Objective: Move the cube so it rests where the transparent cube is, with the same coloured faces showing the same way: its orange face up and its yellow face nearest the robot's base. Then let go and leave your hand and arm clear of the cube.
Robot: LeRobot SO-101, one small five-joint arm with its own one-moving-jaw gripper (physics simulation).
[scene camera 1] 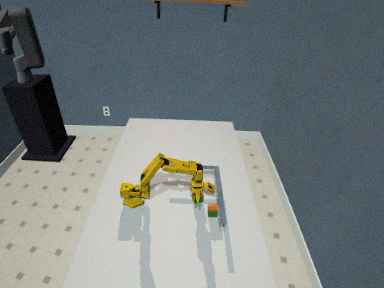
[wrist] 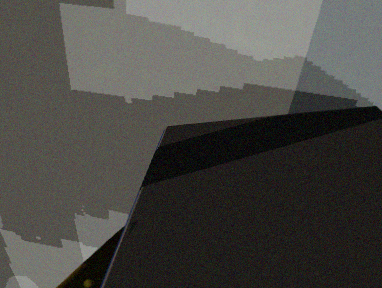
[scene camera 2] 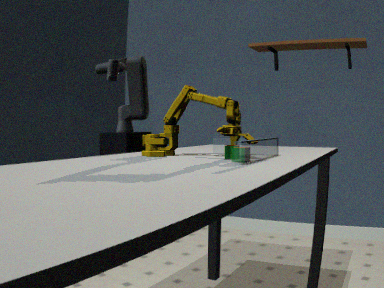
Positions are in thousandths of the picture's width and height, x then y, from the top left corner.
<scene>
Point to a low see-through wall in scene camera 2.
647, 526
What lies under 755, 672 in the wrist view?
A solid cube.
</scene>
